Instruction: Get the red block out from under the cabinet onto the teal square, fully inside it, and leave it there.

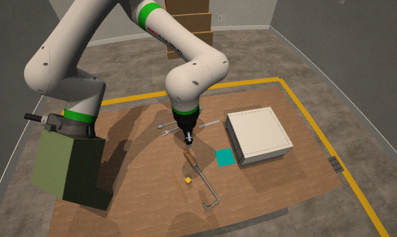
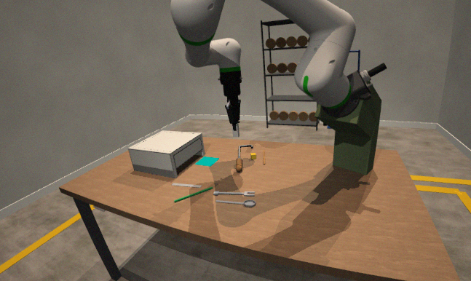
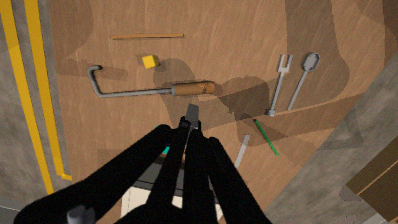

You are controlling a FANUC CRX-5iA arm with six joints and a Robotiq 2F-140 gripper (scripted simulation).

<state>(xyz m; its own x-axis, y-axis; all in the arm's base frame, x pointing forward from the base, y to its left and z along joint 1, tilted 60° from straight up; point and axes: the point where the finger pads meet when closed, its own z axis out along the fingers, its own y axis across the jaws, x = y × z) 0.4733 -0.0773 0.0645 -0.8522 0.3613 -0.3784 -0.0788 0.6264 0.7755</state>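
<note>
Now: the yellow cube 2 cm behind my hand, 13 cm to the right of it and 19 cm below it. Round my hand: teal square: 21 cm ahead, 1 cm to the right, 20 cm below; then fork: 9 cm behind, 21 cm to the left, 20 cm below; then flat grey bar: 15 cm ahead, 24 cm to the left, 20 cm below.
</note>
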